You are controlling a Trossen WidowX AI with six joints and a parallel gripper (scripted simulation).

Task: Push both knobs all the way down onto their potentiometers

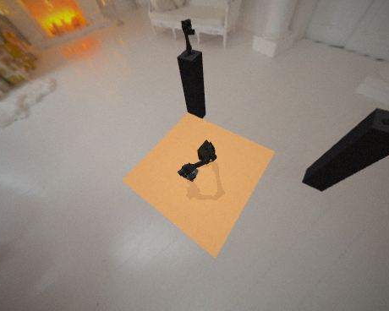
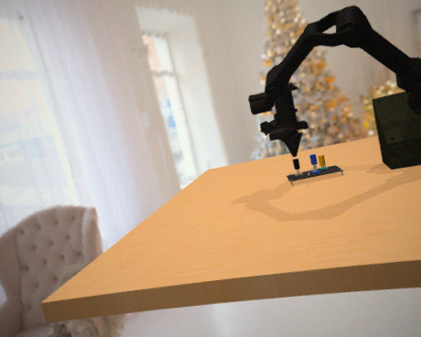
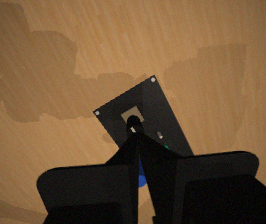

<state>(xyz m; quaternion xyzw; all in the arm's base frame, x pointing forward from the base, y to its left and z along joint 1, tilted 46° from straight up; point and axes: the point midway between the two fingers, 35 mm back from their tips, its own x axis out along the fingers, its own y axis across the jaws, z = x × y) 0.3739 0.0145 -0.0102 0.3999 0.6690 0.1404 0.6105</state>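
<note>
Now: gripper tip 20 mm above the black knob. Also, from my gripper tip: yellow knob (80 mm behind, 30 mm below, 20 mm to the right).
</note>
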